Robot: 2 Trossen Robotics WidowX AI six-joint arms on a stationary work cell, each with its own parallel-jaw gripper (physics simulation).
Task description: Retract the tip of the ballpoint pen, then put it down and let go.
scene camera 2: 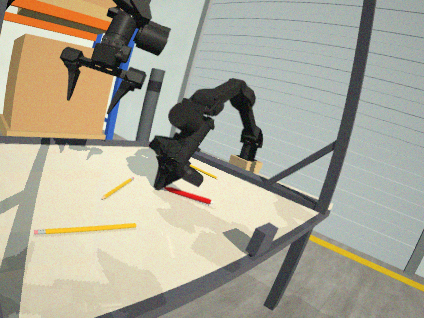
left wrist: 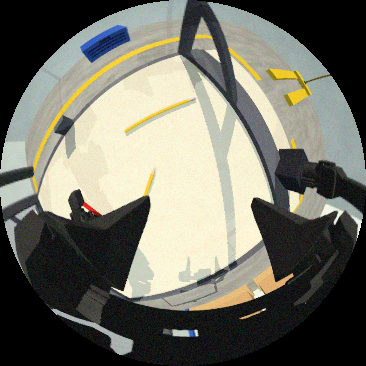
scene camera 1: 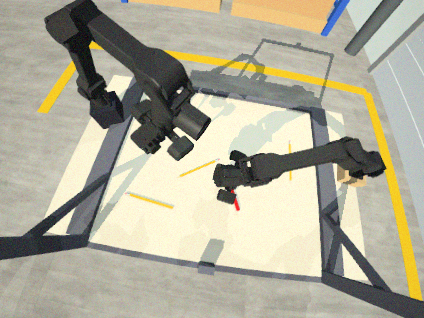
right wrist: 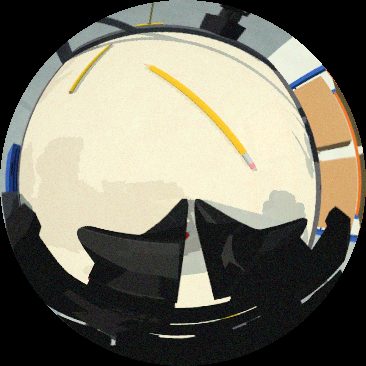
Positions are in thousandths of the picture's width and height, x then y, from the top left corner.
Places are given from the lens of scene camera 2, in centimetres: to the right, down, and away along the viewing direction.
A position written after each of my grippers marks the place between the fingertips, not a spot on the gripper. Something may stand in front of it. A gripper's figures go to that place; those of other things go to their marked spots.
my left gripper (scene camera 2: 206, 338): -25, -10, 50
my right gripper (scene camera 2: 367, 593): -14, 8, 69
